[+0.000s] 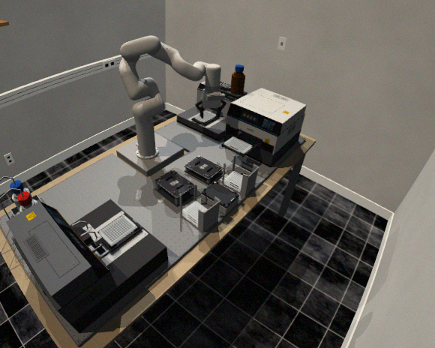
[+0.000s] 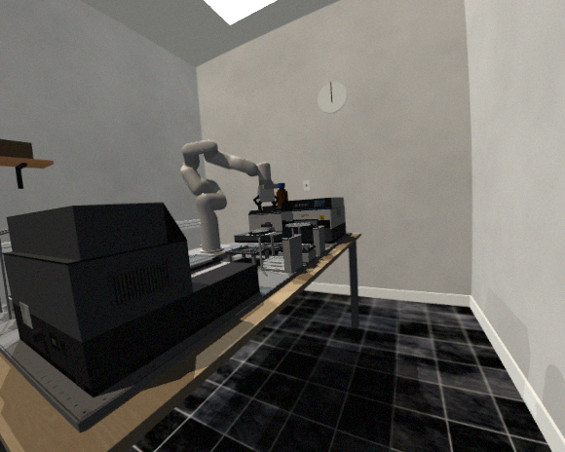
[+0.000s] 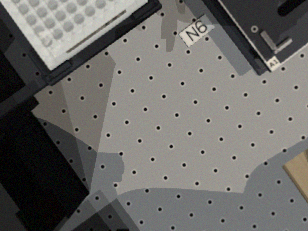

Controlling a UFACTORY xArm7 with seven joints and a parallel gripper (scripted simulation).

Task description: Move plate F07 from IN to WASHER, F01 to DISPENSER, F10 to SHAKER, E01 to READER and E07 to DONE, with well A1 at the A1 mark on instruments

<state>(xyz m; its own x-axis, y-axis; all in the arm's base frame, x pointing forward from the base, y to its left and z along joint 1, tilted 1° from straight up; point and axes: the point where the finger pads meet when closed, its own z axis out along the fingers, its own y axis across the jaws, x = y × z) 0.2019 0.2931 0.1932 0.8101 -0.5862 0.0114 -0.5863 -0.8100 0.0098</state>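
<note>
Right now the dispenser tray is 190 mm to the left of my hand, 180 mm behind it and 160 mm below it. From my hand the other things lie so: N6 label: 220 mm below, 120 mm ahead, 100 mm to the right; then nest N6: 190 mm to the right, 190 mm below, 120 mm ahead; then DONE label: 230 mm ahead, 220 mm below, 150 mm to the right.
</note>
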